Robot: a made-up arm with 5 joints.
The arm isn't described. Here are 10 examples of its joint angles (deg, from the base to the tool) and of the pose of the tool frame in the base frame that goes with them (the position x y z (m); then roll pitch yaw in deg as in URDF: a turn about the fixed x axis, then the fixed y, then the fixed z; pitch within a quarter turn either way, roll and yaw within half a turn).
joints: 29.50 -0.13 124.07 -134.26 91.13
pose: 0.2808 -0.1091 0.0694 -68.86 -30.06 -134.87
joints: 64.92 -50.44 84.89 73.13 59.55
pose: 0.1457 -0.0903 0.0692 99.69 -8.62 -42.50
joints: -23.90 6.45 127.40 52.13 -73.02
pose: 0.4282 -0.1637 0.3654 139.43 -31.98 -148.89
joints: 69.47 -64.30 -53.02 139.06 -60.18
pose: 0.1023 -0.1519 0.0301 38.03 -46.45 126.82
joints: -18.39 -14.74 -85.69 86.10 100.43
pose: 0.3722 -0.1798 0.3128 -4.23 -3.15 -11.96
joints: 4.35 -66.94 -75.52 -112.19 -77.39
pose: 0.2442 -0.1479 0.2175 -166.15 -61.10 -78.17
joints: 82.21 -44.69 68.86 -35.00 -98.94
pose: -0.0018 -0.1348 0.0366 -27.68 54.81 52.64
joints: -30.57 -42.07 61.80 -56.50 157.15
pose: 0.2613 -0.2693 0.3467 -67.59 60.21 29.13
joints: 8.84 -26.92 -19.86 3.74 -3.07
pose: 0.3397 -0.1924 0.1727 -71.74 -29.81 38.54
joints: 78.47 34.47 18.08 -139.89 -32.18
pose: -0.0038 -0.0400 0.0249 -123.92 51.20 -38.35
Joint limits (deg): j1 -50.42..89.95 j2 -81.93..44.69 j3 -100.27..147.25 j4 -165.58..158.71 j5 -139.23..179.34
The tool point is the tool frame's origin. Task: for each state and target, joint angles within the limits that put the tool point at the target. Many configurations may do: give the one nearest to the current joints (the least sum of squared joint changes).
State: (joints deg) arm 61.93 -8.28 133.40 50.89 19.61
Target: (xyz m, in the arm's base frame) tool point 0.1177 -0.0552 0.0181
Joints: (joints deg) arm 72.92 -12.95 134.85 52.01 24.35
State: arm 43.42 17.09 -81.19 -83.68 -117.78
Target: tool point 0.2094 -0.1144 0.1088
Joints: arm 42.12 -0.26 -72.60 -87.97 -103.43
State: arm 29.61 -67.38 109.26 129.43 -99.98
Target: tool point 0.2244 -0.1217 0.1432
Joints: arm 55.37 -81.12 118.69 133.16 -106.91
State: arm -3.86 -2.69 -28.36 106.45 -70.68
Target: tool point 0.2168 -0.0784 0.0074
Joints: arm 44.05 -11.79 -18.05 143.83 -47.38
